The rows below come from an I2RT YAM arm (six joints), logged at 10 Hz.
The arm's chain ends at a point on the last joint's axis. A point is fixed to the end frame.
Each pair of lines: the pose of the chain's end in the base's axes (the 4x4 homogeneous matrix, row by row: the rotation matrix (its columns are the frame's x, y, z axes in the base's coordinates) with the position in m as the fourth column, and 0 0 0 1 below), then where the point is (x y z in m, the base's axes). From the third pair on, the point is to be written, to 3 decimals.
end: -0.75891 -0.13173 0.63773 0.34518; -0.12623 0.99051 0.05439 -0.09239; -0.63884 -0.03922 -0.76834 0.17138; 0 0 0 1
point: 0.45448 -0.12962 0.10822
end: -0.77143 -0.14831 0.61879 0.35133; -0.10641 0.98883 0.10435 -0.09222; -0.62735 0.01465 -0.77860 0.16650; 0 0 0 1
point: 0.45971 -0.12432 0.09909
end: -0.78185 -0.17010 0.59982 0.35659; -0.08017 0.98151 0.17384 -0.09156; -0.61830 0.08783 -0.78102 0.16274; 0 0 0 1
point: 0.464 -0.116 0.091
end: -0.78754 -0.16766 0.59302 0.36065; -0.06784 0.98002 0.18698 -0.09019; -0.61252 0.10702 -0.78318 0.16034; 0 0 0 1
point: 0.468 -0.114 0.087
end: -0.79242 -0.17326 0.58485 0.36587; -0.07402 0.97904 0.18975 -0.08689; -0.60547 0.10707 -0.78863 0.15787; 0 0 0 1
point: 0.472 -0.110 0.084
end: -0.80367 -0.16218 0.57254 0.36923; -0.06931 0.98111 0.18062 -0.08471; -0.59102 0.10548 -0.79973 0.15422; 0 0 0 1
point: 0.474 -0.109 0.079
